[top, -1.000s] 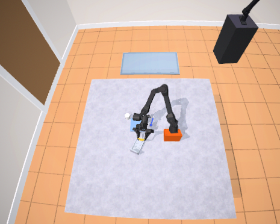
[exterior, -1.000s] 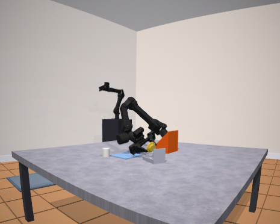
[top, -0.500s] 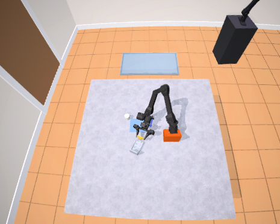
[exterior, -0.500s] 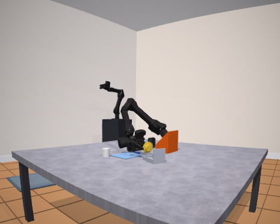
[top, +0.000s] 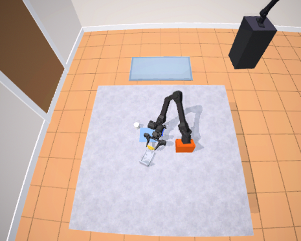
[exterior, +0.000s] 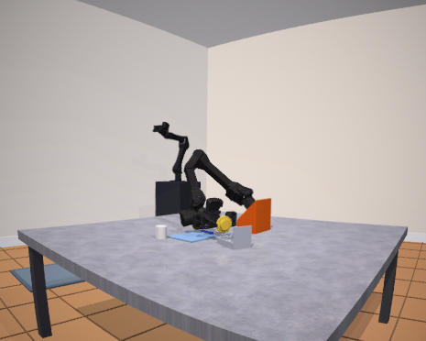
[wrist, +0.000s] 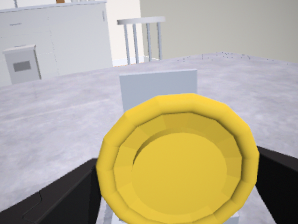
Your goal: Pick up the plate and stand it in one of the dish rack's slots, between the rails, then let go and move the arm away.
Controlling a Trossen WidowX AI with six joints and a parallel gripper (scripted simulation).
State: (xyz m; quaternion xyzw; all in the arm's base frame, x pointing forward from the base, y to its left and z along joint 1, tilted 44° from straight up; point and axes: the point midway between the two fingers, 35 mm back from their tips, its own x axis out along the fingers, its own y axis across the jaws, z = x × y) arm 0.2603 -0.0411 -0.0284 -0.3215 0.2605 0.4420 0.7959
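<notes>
Now: gripper tip 30 mm short of the dish rack, 60 mm to the right of it and 40 mm above it. The rest, counted from my gripper tip: blue utensil: 110 mm behind, 160 mm to the right, 60 mm below; then yellow plate: 10 mm to the right; then blue placemat: 10 mm ahead, 150 mm to the right, 60 mm below.
</notes>
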